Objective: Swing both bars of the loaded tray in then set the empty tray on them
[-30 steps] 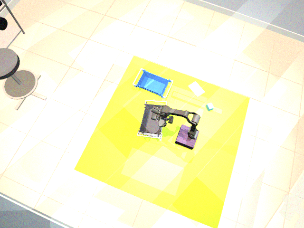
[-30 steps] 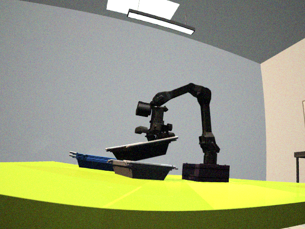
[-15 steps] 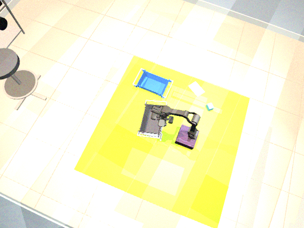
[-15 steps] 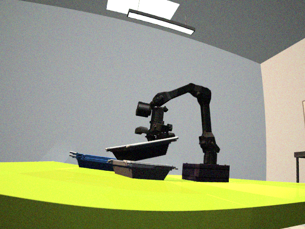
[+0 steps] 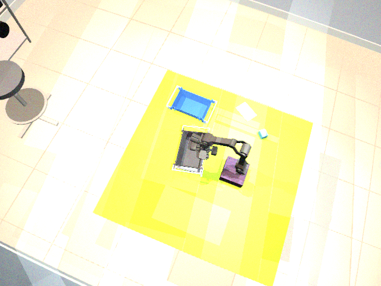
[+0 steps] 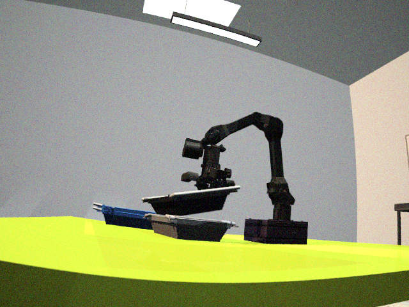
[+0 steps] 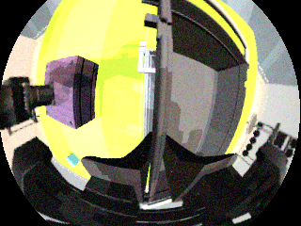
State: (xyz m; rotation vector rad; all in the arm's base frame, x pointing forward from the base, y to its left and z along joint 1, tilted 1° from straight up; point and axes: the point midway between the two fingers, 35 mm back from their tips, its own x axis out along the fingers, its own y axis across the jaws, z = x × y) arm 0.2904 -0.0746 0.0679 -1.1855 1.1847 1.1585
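Right now the dark grey tray is 8 cm ahead of my gripper tip and 1 cm above it. Also, from my gripper tip: white card (30 cm behind, 46 cm to the right, 11 cm below); then cyan block (45 cm behind, 28 cm to the right, 9 cm below).
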